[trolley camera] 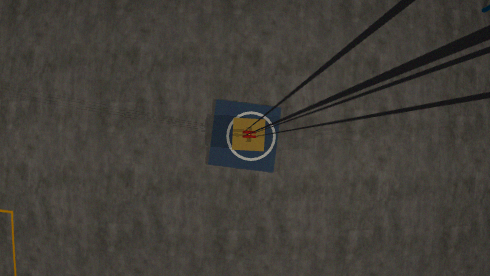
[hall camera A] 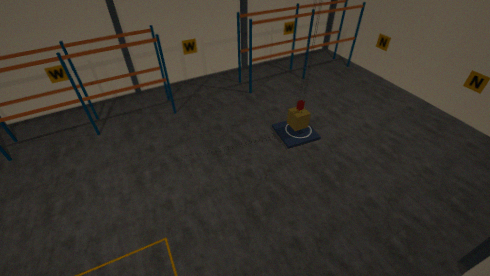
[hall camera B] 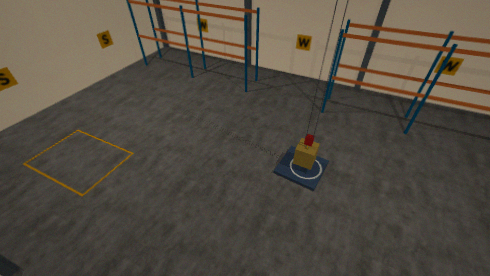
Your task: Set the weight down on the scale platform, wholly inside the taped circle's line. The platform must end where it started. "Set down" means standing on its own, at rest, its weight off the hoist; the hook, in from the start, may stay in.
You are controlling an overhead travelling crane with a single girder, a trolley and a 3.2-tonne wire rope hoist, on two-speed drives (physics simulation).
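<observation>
The yellow block-shaped weight (hall camera A: 298,120) (hall camera B: 305,156) (trolley camera: 257,144) is upright over the blue scale platform (hall camera A: 279,130) (hall camera B: 284,167) (trolley camera: 220,155). Its underside looks a little above the platform, but the gap is hard to make out. Seen from above, it sits slightly left within the white taped circle (hall camera A: 298,137) (hall camera B: 306,178) (trolley camera: 251,159), its left corners at the line. My red hook block (hall camera A: 300,105) (hall camera B: 309,140) (trolley camera: 249,134) is directly over the weight and coupled to it. The hook itself is too small to see clearly. The ropes look straight.
Blue and orange racks (hall camera A: 250,60) (hall camera B: 246,60) stand along the wall marked W. A yellow outlined square (hall camera B: 107,174) is marked on the floor, left of the platform in hall camera B. The platform's surface carries a dark shadow left of the weight in the trolley view.
</observation>
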